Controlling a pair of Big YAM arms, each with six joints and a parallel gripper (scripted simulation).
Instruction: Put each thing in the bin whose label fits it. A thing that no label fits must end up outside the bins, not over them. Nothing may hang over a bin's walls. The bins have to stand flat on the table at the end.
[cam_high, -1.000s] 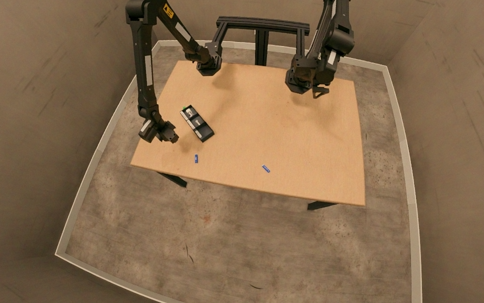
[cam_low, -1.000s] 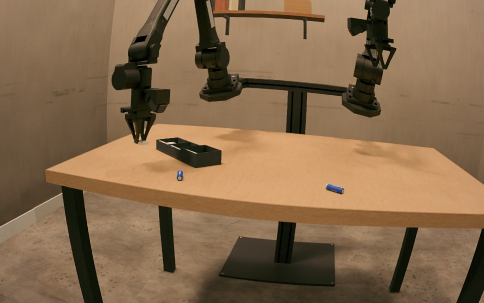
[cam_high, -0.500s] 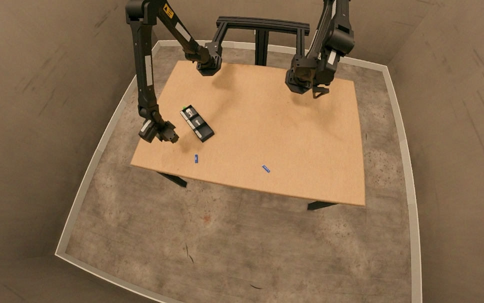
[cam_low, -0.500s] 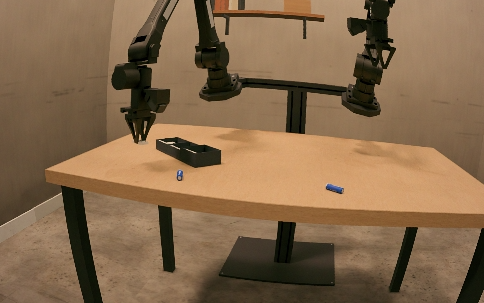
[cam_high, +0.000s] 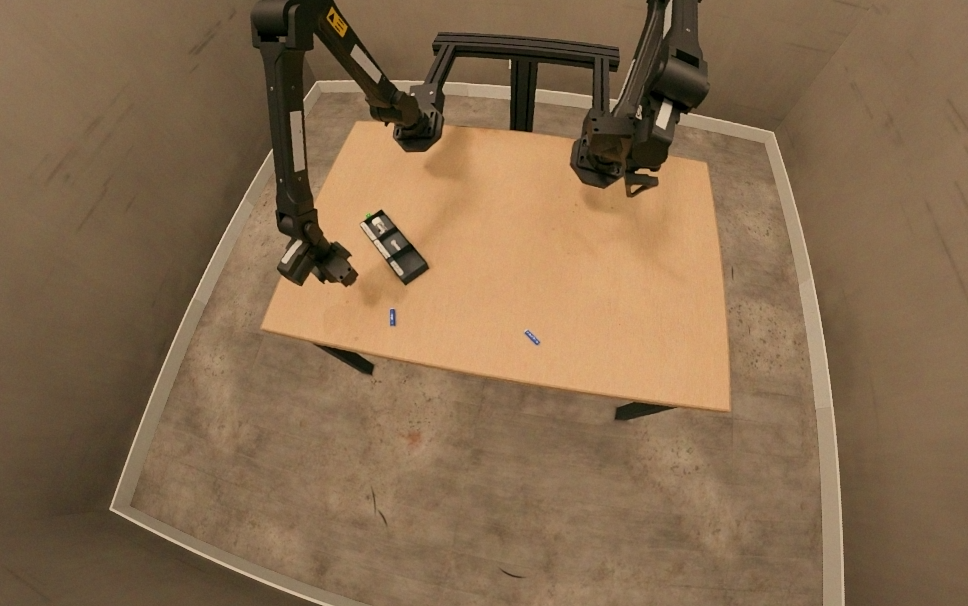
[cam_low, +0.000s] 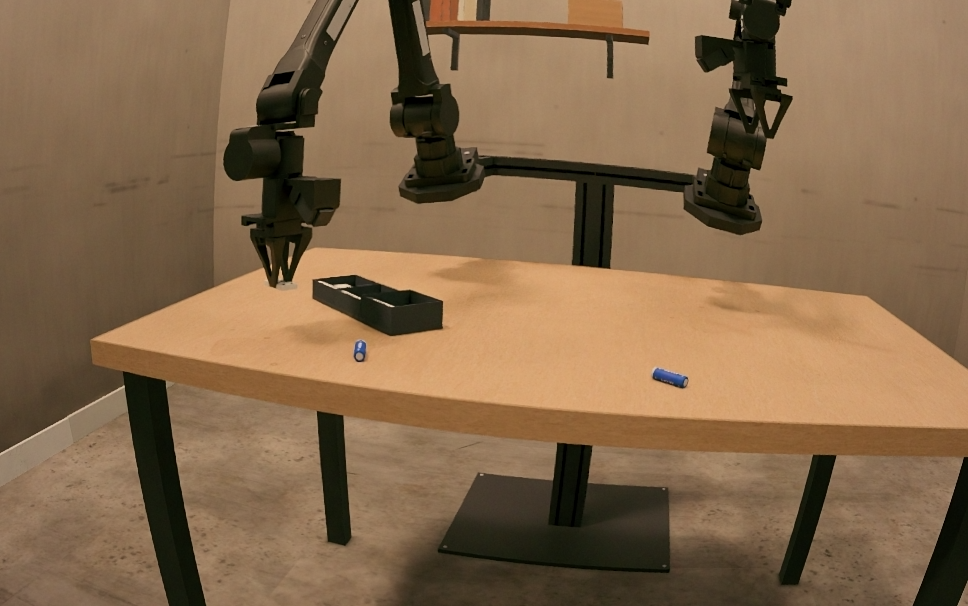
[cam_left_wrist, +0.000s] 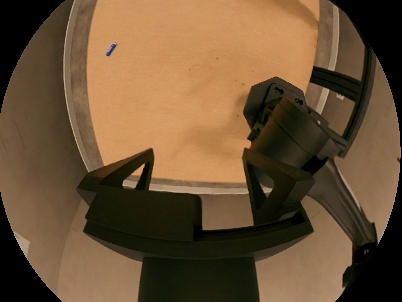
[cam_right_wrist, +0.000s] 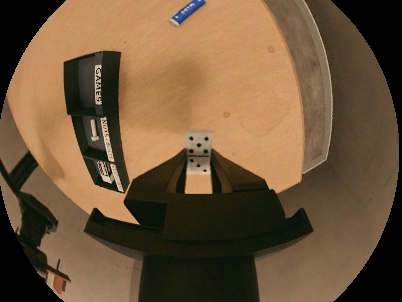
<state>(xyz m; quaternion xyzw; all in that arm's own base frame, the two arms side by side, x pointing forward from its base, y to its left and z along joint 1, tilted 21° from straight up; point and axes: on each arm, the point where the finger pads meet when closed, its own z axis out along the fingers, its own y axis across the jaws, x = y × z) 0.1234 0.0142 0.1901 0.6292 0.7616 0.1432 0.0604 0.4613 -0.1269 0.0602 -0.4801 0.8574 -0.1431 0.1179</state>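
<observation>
Right now my right hand is right at the flat white block. Round my right hand: eraser 21 cm behind, 6 cm below; then black bin tray 15 cm behind, 7 cm to the left, 5 cm below; then white bolt 16 cm behind, 8 cm to the left, 6 cm below.
</observation>
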